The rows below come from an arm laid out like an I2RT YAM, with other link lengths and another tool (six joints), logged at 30 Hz.
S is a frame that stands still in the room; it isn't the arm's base.
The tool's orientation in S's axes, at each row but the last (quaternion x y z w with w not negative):
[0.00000 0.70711 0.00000 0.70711]
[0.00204 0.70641 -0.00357 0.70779]
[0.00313 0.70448 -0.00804 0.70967]
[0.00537 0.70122 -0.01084 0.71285]
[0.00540 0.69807 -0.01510 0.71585]
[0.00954 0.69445 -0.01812 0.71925]
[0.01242 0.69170 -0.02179 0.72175]
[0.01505 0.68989 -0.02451 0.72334]
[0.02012 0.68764 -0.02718 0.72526]
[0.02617 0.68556 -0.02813 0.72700]
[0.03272 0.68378 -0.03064 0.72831]
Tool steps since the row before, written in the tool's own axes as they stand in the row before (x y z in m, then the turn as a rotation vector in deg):
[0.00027 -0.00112 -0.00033 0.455 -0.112 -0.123]
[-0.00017 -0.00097 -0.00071 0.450 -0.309 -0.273]
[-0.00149 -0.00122 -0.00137 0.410 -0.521 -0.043]
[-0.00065 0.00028 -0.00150 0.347 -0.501 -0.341]
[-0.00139 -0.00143 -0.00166 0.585 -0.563 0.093]
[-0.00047 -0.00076 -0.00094 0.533 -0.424 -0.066]
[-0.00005 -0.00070 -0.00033 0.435 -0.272 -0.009]
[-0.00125 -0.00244 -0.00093 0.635 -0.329 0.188]
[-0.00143 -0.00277 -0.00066 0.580 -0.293 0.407]
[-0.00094 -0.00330 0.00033 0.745 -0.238 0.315]
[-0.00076 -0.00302 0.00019 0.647 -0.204 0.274]
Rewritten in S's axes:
[-0.00033 -0.00112 -0.00027 -0.123 -0.112 -0.455]
[-0.00072 -0.00096 0.00017 -0.275 -0.308 -0.450]
[-0.00140 -0.00119 0.00149 -0.048 -0.523 -0.407]
[-0.00150 0.00032 0.00062 -0.347 -0.496 -0.349]
[-0.00174 -0.00136 0.00137 0.091 -0.574 -0.575]
[-0.00098 -0.00072 0.00045 -0.064 -0.428 -0.530]
[-0.00037 -0.00068 0.00004 -0.004 -0.277 -0.432]
[-0.00112 -0.00237 0.00123 0.199 -0.348 -0.621]
[-0.00092 -0.00270 0.00142 0.416 -0.326 -0.555]
[0.00002 -0.00331 0.00096 0.339 -0.265 -0.725]
[-0.00013 -0.00302 0.00075 0.295 -0.228 -0.630]

